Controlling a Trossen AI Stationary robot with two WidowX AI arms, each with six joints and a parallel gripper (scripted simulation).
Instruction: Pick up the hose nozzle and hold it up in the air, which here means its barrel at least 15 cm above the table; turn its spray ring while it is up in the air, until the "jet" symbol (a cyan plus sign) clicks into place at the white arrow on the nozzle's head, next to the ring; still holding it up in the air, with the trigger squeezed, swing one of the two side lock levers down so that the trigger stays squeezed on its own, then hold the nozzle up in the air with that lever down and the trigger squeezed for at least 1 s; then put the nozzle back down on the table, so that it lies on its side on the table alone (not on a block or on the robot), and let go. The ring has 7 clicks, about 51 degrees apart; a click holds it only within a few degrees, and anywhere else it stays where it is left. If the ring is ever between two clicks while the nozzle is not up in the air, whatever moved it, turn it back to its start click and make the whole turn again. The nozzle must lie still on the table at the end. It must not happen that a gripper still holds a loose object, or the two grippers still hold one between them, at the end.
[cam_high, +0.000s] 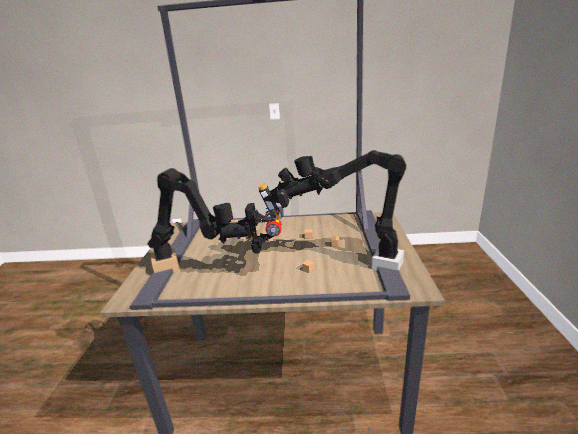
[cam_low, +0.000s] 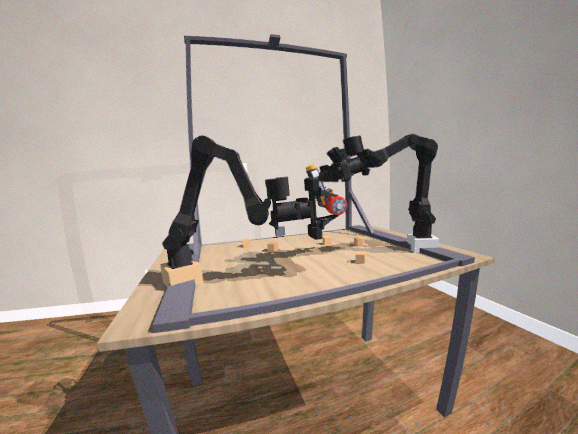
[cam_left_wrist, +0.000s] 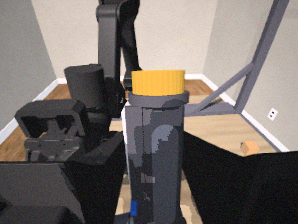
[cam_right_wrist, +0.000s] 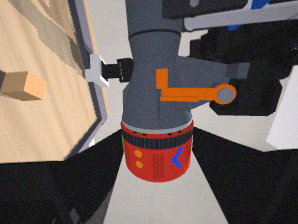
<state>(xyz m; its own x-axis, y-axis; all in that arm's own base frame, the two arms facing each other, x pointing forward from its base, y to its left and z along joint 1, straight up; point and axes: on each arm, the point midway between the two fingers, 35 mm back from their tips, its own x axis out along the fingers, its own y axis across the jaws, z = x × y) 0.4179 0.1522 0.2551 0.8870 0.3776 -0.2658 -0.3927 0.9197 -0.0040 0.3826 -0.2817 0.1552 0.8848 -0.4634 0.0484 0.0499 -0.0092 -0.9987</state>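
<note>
Now: the red spray ring 3 cm to the left of my right hand.
</note>
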